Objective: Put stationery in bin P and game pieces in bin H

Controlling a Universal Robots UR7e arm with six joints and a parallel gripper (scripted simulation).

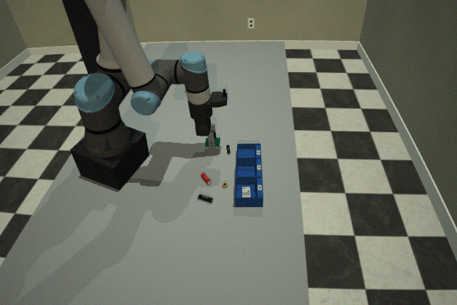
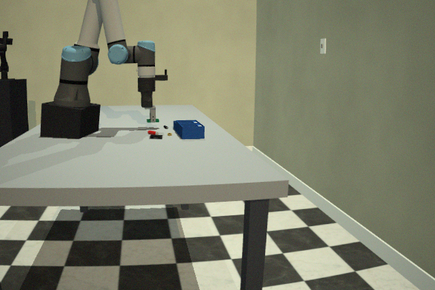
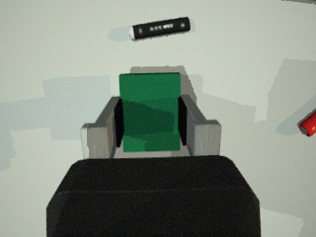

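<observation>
Right now my hand is 16 cm short of the blue bin row, 10 cm to the left of it and 3 cm above it. Also, from my hand: black cylinder 6 cm ahead, 1 cm to the left, 4 cm below; then green block 1 cm below; then red cylinder 3 cm ahead, 15 cm to the right, 4 cm below.
</observation>
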